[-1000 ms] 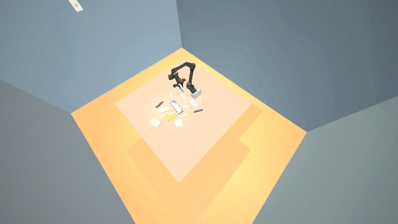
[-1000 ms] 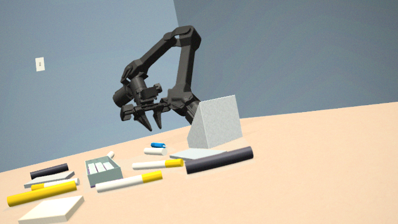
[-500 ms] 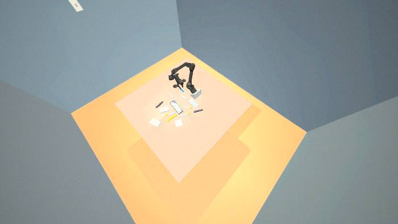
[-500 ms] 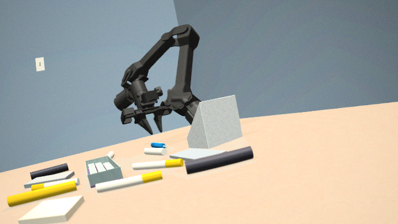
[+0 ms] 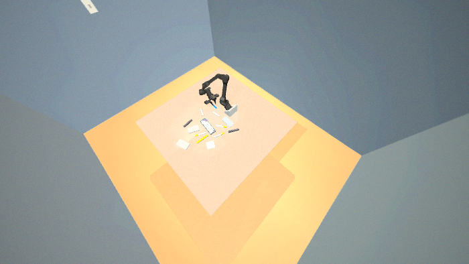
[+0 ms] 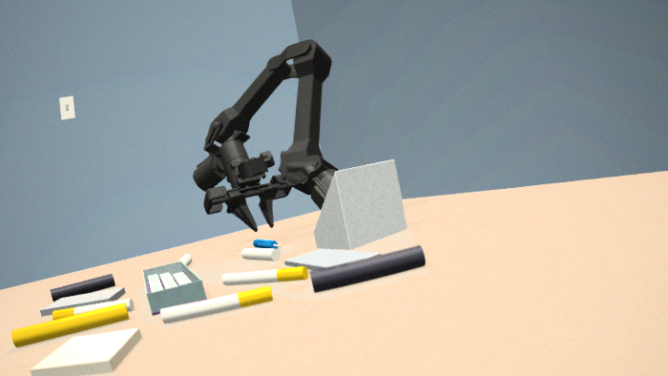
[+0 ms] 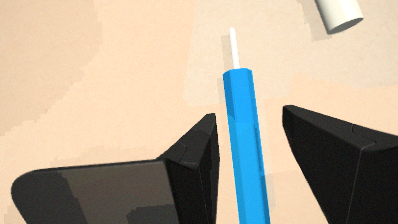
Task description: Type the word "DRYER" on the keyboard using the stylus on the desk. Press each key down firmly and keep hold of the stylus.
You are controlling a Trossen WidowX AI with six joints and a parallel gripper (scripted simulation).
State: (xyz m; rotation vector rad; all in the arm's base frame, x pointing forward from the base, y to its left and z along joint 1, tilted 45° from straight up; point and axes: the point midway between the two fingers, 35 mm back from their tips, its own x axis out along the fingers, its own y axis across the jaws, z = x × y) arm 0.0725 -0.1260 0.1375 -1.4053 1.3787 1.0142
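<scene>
Right now the blue stylus is 20 mm to the left of my gripper tip and 30 mm below it. Also, from my gripper tip: grey pad (40 mm ahead, 260 mm to the left, 40 mm below); then grey stylus tip (50 mm to the left, 30 mm below); then yellow cylinder (380 mm ahead, 220 mm to the left, 30 mm below).
</scene>
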